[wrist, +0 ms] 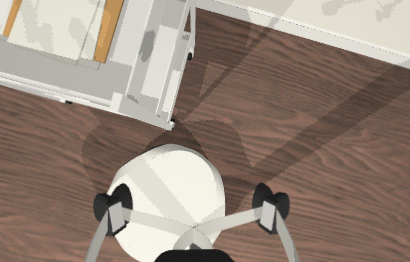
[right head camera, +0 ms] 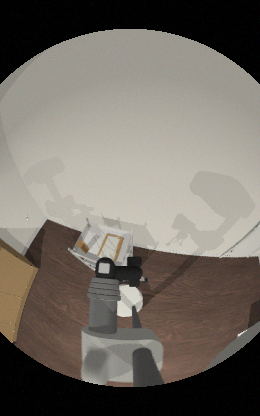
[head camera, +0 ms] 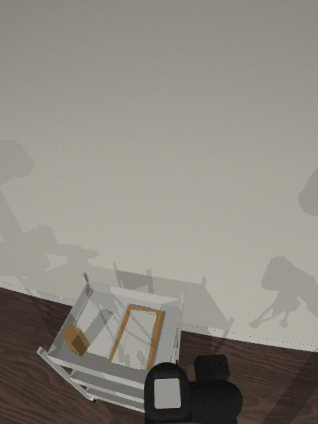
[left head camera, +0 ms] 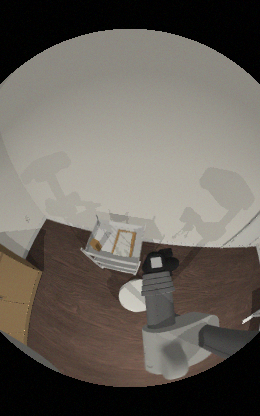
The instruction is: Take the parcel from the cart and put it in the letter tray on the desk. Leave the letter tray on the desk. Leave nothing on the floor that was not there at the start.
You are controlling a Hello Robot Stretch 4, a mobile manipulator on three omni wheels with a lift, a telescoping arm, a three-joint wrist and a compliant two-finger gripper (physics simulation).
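Where they show: gripper, fingertip midpoint: [wrist: 193, 199]; robot's base, link origin: [wrist: 170, 196] [right head camera: 124, 299] [left head camera: 136, 294].
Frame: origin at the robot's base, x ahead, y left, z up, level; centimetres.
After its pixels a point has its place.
Note:
The parcel, a small brown box [head camera: 75, 340] {y 30.6, x 41.2, z 75.2 cm} [left head camera: 95, 244] {y 30.8, x 41.1, z 76.0 cm} [right head camera: 83, 246] {y 30.2, x 42.0, z 73.2 cm}, stands at the left side of the top tier of the white cart [head camera: 135, 295] {y 11.8, x 63.9, z 66.6 cm} [left head camera: 112, 262] {y 23.3, x 36.6, z 37.0 cm} [wrist: 115, 102] {y -0.1, x 27.0, z 75.2 cm}. It does not show in the wrist view. My gripper [wrist: 193, 199] {y -8.8, x 17.3, z 79.2 cm} is open and empty, pointing down over my round white base, off the cart's near right corner. In the head views its fingers are hidden by the black wrist parts. I cannot make out the letter tray on a desk in these views.
A wood-edged frame with a pale middle [head camera: 120, 332] {y 17.2, x 48.6, z 64.5 cm} [wrist: 109, 30] {y 4.4, x 39.6, z 64.5 cm} lies on the cart's top tier, right of the parcel. The cart stands near the wall. My base [left head camera: 132, 296] {y 4.9, x -1.0, z 18.7 cm} [wrist: 170, 195] {y -1.4, x 4.4, z 18.7 cm} is close to the cart. A brown cabinet [left head camera: 15, 295] {y 150.6, x -29.7, z 41.5 cm} [right head camera: 15, 290] {y 151.1, x -31.5, z 30.2 cm} stands at the left.

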